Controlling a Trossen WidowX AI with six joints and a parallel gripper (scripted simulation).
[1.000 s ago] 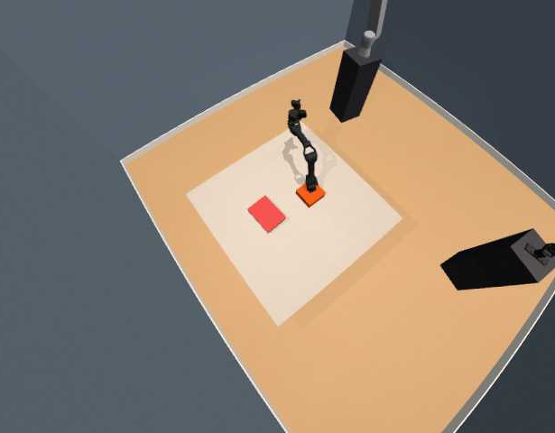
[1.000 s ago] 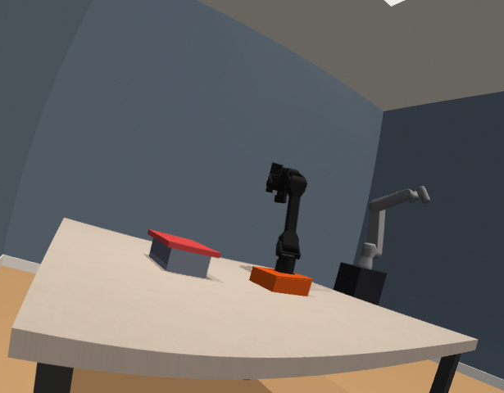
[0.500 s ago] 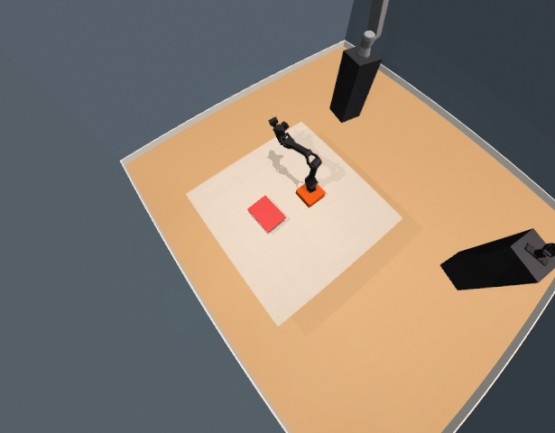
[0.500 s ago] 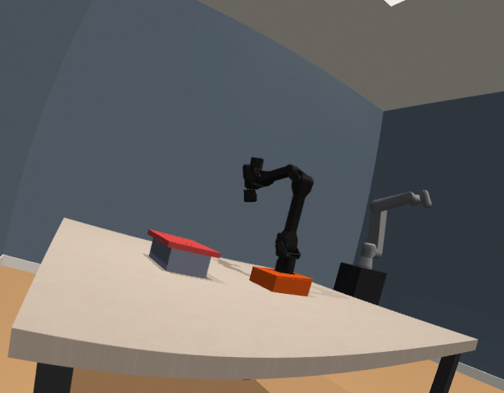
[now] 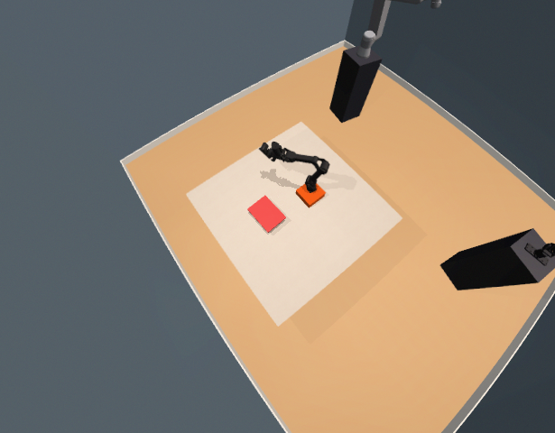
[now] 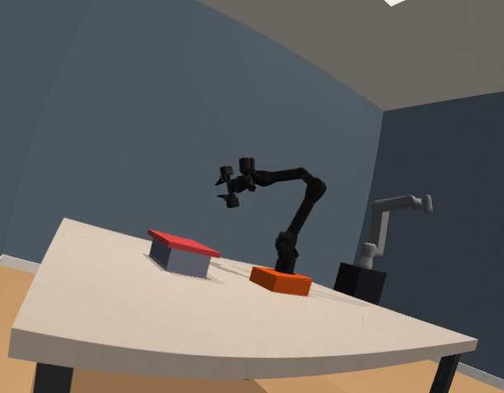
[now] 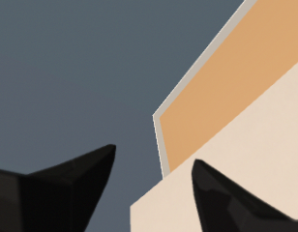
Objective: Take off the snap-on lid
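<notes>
Right now my gripper tip is 150 mm short of the red lid, 380 mm to the right of it and 240 mm above it. Round my gripper tip: grey-blue storage box (150 mm ahead, 380 mm to the left, 280 mm below).
</notes>
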